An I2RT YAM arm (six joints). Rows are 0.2 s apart.
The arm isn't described. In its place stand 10 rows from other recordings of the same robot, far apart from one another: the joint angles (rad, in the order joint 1, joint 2, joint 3, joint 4, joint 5, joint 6), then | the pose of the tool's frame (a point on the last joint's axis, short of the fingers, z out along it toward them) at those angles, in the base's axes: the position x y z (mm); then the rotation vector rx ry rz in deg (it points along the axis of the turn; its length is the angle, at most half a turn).
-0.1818 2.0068 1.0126 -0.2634 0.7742 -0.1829 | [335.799 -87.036 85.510 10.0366 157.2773 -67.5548]
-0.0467 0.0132 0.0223 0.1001 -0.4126 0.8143 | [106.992 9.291 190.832 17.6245 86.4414 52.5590]
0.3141 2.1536 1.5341 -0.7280 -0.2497 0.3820 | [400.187 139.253 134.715 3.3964 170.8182 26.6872]
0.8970 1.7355 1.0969 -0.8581 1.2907 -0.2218 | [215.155 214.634 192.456 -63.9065 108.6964 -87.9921]
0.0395 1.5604 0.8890 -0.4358 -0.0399 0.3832 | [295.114 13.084 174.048 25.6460 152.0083 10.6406]
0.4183 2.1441 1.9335 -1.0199 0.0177 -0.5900 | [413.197 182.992 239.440 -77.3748 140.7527 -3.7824]
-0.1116 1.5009 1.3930 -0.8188 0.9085 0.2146 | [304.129 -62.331 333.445 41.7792 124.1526 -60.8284]
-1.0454 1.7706 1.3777 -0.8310 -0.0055 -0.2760 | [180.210 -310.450 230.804 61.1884 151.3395 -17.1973]
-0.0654 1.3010 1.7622 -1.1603 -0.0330 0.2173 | [225.803 -13.611 460.195 17.3495 129.0241 6.7423]
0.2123 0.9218 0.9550 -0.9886 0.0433 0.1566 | [163.150 33.591 302.462 -3.0363 144.7806 5.3577]
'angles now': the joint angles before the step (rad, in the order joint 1, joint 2, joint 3, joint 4, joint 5, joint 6). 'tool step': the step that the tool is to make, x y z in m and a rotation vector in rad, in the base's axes. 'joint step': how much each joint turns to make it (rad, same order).
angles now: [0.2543, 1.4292, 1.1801, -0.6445, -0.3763, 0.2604]
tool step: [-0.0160, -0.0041, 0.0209, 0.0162, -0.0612, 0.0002]
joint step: [0.0002, -0.0810, -0.0003, -0.0174, -0.0002, 0.0002]
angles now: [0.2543, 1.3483, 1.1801, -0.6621, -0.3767, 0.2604]
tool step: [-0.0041, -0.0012, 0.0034, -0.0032, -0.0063, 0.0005]
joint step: [-0.0001, -0.0166, -0.0001, -0.0126, 0.0030, -0.0039]
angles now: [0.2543, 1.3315, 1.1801, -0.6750, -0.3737, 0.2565]
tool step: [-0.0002, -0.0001, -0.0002, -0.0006, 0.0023, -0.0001]
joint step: [-0.0002, -0.0001, -0.0002, -0.0023, 0.0000, -0.0001]
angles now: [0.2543, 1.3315, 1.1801, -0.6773, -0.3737, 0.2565]
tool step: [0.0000, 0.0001, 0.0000, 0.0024, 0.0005, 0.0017]
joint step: [0.0000, 0.0001, -0.0001, 0.0005, -0.0030, 0.0004]
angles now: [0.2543, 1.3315, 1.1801, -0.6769, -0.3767, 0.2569]
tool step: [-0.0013, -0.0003, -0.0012, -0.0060, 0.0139, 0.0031]
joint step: [0.0001, -0.0001, -0.0002, -0.0164, -0.0003, -0.0041]
